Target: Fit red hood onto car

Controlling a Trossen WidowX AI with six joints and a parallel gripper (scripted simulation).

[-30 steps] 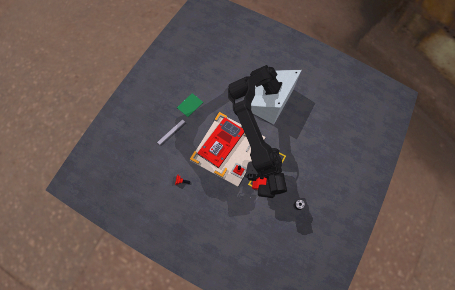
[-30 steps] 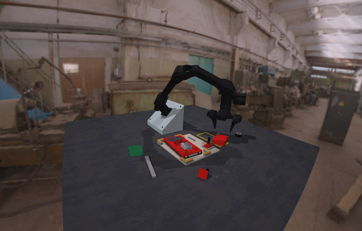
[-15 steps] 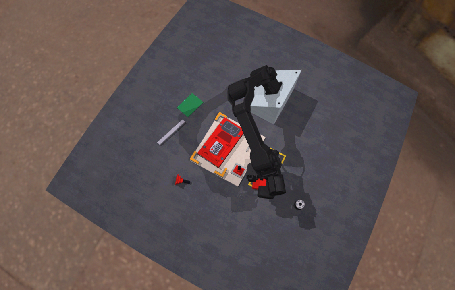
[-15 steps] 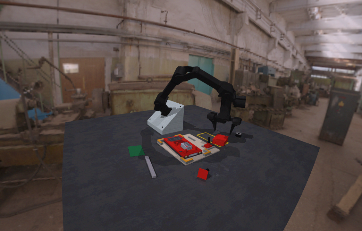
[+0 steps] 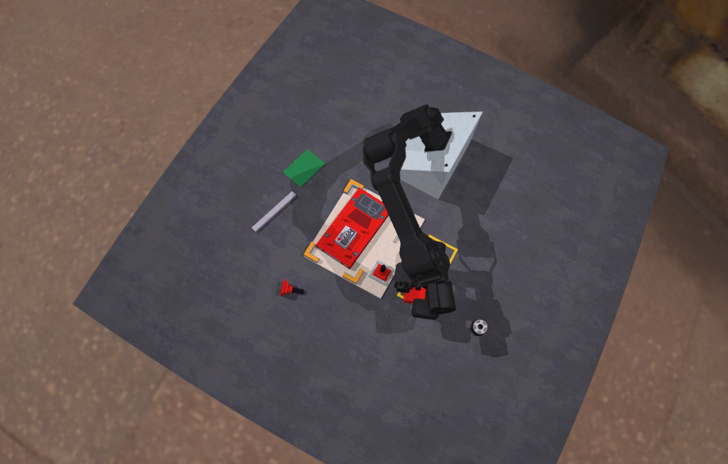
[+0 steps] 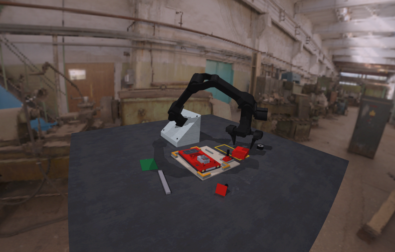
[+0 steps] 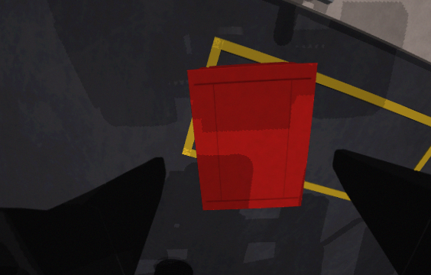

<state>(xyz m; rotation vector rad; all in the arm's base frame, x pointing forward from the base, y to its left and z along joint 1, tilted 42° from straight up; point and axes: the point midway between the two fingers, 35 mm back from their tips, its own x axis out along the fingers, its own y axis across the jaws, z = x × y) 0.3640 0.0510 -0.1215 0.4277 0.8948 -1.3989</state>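
My gripper tip is now 30 mm above the red hood and 10 mm past it. The rest, counted from my gripper tip: grey engine block (230 mm to the right, 40 mm behind, 20 mm below); then wheel (170 mm to the left, 40 mm below, 20 mm ahead); then beige jig plate (210 mm to the right, 70 mm behind, 30 mm below).
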